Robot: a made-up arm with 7 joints. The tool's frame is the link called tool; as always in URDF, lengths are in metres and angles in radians.
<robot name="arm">
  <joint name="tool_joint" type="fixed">
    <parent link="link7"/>
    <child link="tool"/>
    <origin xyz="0 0 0" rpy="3.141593 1.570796 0"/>
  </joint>
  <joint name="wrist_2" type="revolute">
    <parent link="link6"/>
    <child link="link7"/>
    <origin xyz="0 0 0" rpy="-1.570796 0 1.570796"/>
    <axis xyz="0 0 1"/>
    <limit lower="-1.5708" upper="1.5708" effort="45" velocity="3"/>
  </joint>
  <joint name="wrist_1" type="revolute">
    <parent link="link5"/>
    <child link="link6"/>
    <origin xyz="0 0 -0.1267" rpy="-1.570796 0 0"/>
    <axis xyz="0 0 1"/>
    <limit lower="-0.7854" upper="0.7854" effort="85" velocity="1.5"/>
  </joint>
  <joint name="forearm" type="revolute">
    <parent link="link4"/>
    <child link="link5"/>
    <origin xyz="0 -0.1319 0" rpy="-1.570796 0 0"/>
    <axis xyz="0 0 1"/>
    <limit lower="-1.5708" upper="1.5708" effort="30" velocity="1.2"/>
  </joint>
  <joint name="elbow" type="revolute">
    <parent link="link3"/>
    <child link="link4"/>
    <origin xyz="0 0 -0.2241" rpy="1.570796 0 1.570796"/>
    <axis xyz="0 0 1"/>
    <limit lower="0" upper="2.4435" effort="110" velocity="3.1"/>
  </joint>
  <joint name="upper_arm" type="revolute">
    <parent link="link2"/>
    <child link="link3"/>
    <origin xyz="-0.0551 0 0" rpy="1.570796 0 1.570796"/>
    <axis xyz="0 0 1"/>
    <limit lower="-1.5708" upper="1.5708" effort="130" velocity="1.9"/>
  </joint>
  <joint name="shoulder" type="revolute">
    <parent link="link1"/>
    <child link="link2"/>
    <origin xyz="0 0 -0.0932" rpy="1.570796 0 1.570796"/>
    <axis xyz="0 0 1"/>
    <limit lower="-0.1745" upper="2" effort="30" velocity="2.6"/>
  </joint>
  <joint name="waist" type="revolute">
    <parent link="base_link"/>
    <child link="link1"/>
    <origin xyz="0 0.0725 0" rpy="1.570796 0 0"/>
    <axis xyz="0 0 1"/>
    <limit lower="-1.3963" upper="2" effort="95" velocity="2.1"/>
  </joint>
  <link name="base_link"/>
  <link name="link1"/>
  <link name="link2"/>
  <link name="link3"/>
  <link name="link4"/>
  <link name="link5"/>
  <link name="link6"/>
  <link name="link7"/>
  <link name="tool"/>
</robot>
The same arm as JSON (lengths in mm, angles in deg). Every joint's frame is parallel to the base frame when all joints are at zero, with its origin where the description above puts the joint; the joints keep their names.
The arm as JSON. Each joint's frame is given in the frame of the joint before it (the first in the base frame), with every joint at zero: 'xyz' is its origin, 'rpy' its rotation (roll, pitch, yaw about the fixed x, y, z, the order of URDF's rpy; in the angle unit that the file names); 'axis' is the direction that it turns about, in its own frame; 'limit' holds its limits. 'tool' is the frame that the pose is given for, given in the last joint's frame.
{"units": {"length": "mm", "angle": "deg"}, "joints": [
  {"name": "waist", "type": "revolute", "origin": {"xyz": [0.0, 72.5, 0.0], "rpy": [0.0, 0.0, 0.0]}, "axis": "-y", "limit": {"lower": -80.0, "upper": 114.59}},
  {"name": "shoulder", "type": "revolute", "origin": {"xyz": [0.0, 93.2, 0.0], "rpy": [0.0, 0.0, 0.0]}, "axis": "+x", "limit": {"lower": -10.0, "upper": 114.59}},
  {"name": "upper_arm", "type": "revolute", "origin": {"xyz": [0.0, 0.0, -55.1], "rpy": [0.0, 0.0, 0.0]}, "axis": "+z", "limit": {"lower": -90.0, "upper": 90.0}},
  {"name": "elbow", "type": "revolute", "origin": {"xyz": [0.0, 0.0, -224.1], "rpy": [0.0, 0.0, 0.0]}, "axis": "-y", "limit": {"lower": 0.0, "upper": 140.0}},
  {"name": "forearm", "type": "revolute", "origin": {"xyz": [0.0, 0.0, -131.9], "rpy": [0.0, 0.0, 0.0]}, "axis": "+z", "limit": {"lower": -90.0, "upper": 90.0}},
  {"name": "wrist_1", "type": "revolute", "origin": {"xyz": [0.0, 0.0, -126.7], "rpy": [0.0, 0.0, 0.0]}, "axis": "+y", "limit": {"lower": -45.0, "upper": 45.0}},
  {"name": "wrist_2", "type": "revolute", "origin": {"xyz": [0.0, 0.0, 0.0], "rpy": [0.0, 0.0, 0.0]}, "axis": "-x", "limit": {"lower": -90.0, "upper": 90.0}}
], "tool": {"origin": {"xyz": [0.0, 0.0, 0.0], "rpy": [0.0, 0.0, 0.0]}}}

